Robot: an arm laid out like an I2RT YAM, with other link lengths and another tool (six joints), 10 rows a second.
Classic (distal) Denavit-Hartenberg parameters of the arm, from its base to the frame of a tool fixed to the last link. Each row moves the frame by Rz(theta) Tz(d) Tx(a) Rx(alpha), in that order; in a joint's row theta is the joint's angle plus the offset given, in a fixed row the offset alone. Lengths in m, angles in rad.
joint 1: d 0.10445  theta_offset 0  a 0.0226  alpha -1.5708
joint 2: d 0  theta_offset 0  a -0.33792  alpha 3.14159
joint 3: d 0  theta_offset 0.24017  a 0.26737  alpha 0
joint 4: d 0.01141  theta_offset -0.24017  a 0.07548  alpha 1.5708
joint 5: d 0.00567  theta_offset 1.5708  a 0  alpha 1.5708
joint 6: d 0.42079  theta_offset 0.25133  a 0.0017  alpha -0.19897
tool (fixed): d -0.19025  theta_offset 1.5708  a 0  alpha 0
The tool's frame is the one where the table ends.
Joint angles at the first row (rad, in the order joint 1, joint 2, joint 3, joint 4, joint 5, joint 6):
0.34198, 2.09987, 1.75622, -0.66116, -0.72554, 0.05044
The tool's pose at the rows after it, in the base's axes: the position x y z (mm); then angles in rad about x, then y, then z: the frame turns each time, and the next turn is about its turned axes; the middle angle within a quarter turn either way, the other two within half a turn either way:
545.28, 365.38, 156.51, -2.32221, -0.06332, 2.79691
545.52, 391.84, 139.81, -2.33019, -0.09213, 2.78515
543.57, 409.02, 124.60, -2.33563, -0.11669, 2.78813
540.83, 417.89, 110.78, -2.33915, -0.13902, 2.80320
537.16, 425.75, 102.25, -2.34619, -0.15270, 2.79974
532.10, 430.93, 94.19, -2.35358, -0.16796, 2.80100
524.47, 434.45, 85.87, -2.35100, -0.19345, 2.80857
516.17, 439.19, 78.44, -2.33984, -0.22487, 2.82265
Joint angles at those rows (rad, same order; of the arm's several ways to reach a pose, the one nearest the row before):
0.38340, 2.16428, 1.82659, -0.66266, -0.73016, 0.06746
0.42326, 2.22557, 1.87886, -0.65961, -0.72256, 0.07819
0.44941, 2.26853, 1.90814, -0.65656, -0.71945, 0.09198
0.46324, 2.29778, 1.92053, -0.65654, -0.72096, 0.10583
0.47700, 2.31471, 1.92667, -0.65501, -0.71791, 0.10585
0.48774, 2.32548, 1.92515, -0.65654, -0.71637, 0.10584
0.49394, 2.33316, 1.91291, -0.65655, -0.73012, 0.10582
0.50008, 2.34384, 1.90514, -0.65801, -0.75306, 0.11194

